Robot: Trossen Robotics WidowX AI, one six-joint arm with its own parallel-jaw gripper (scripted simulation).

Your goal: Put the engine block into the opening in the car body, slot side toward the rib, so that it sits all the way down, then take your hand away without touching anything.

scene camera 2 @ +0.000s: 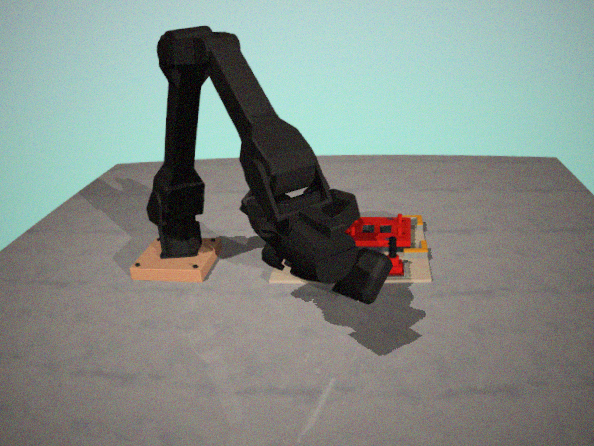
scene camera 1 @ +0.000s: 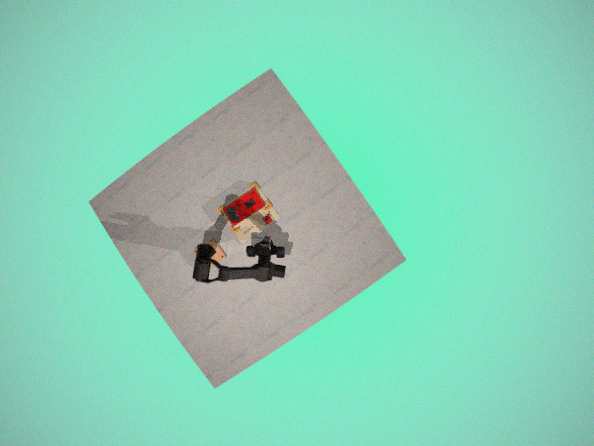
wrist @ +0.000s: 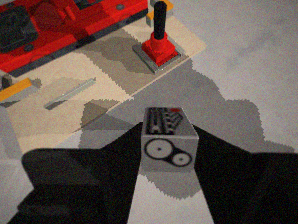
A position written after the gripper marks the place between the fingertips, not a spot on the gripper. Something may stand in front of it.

The gripper (scene camera 2: pixel 351 286) holds a grey engine block. Also in view: a red car body (scene camera 2: pixel 372 233).
The gripper is seen too in the wrist view (wrist: pixel 164 126).
